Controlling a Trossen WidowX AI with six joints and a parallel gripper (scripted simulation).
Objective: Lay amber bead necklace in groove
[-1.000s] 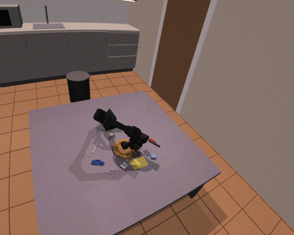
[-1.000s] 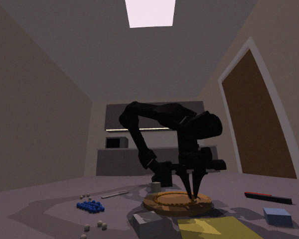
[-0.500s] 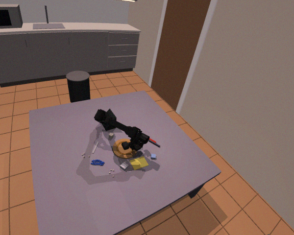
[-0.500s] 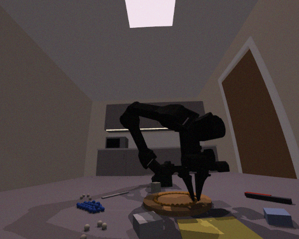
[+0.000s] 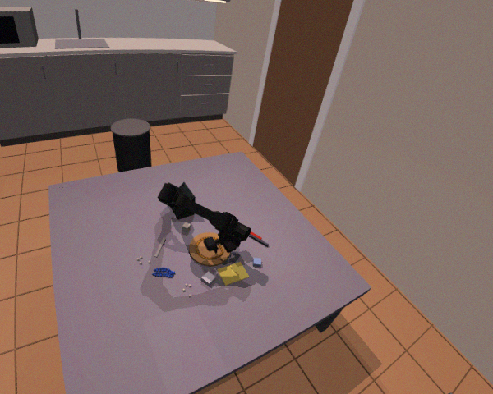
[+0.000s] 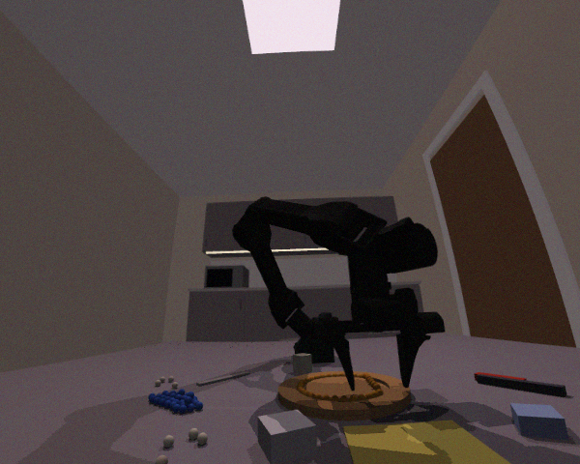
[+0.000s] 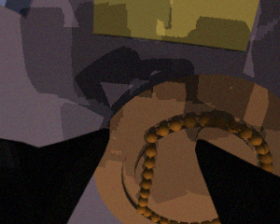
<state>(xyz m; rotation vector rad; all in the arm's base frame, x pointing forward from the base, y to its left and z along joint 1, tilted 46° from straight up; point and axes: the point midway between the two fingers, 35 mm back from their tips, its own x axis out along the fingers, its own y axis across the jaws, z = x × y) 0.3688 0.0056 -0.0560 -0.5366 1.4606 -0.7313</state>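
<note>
Right now the round wooden bead board is 50 mm behind my gripper tip, 40 mm to the right of it and 10 mm below it. Also, from my gripper tip: blue block (130 mm ahead, 110 mm to the left, 10 mm below); then grey block (100 mm ahead, 140 mm to the right, 10 mm below); then yellow pad (120 mm ahead, 20 mm to the right, 20 mm below).
</note>
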